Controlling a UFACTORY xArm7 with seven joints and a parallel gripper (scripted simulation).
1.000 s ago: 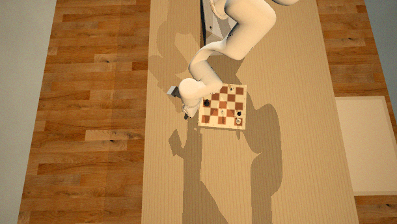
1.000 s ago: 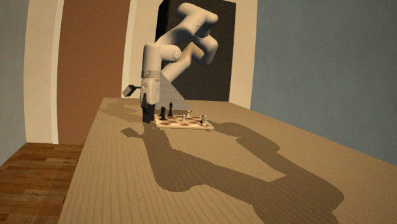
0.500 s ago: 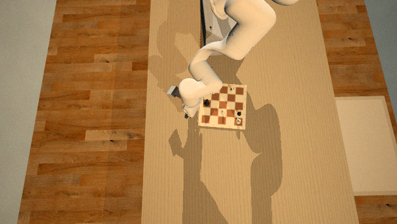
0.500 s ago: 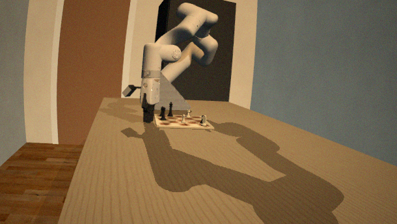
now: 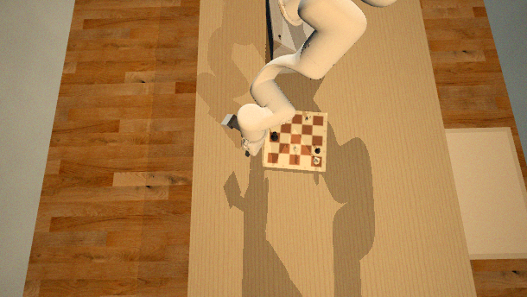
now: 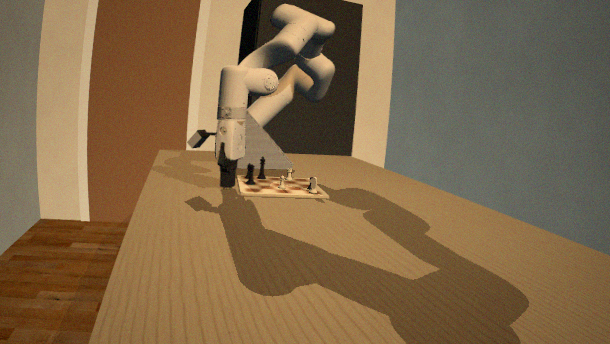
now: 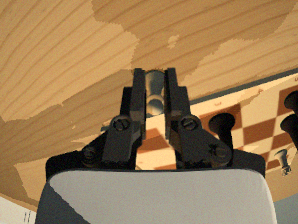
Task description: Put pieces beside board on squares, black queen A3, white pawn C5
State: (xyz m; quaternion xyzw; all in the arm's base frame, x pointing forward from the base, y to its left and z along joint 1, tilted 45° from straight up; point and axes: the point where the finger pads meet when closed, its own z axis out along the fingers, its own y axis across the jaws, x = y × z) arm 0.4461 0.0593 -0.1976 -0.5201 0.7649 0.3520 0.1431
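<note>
Right now my hand is 3 cm past the chessboard, 14 cm to the right of it and 2 cm above it. From my hand the other things lie so: black pawn 1 cm ahead, 22 cm to the left, 1 cm below.
</note>
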